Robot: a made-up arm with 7 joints.
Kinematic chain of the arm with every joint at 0, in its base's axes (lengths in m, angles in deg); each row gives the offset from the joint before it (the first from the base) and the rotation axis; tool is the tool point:
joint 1: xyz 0 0 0.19 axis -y
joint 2: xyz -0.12 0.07 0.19 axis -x
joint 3: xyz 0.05 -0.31 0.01 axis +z
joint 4: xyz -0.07 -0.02 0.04 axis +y
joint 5: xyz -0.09 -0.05 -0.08 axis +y
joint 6: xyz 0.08 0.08 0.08 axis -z
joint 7: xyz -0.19 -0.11 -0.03 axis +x
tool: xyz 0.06 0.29 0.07
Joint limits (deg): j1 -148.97..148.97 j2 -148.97..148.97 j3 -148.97..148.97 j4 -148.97..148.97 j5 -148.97..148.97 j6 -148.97..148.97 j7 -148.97..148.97
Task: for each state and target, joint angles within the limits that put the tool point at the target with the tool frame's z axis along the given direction. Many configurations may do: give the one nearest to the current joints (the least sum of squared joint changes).
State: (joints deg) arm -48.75 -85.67 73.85 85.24 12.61 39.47 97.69
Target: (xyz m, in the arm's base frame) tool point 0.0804 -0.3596 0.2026 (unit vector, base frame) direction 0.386 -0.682 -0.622
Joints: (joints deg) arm -15.26 -73.12 71.99 73.73 5.37 39.33 111.80
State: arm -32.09 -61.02 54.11 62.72 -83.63 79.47 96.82
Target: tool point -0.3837 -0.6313 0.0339 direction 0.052 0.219 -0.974
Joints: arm 0.63 -33.13 62.86 53.40 -97.85 77.21 117.62
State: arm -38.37 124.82 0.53 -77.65 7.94 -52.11 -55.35
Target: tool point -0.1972 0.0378 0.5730 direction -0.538 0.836 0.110
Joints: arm -9.83 86.32 -4.68 -57.78 24.27 -18.62 0.47
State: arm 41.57 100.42 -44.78 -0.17 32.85 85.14 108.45
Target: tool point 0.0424 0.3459 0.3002 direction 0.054 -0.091 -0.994
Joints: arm 25.34 140.04 -36.24 22.76 43.47 109.60 112.02
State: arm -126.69 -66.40 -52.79 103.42 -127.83 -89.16 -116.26
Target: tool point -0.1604 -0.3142 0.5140 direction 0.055 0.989 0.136
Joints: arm -140.86 -61.65 -70.44 130.12 -145.33 -88.65 -139.50
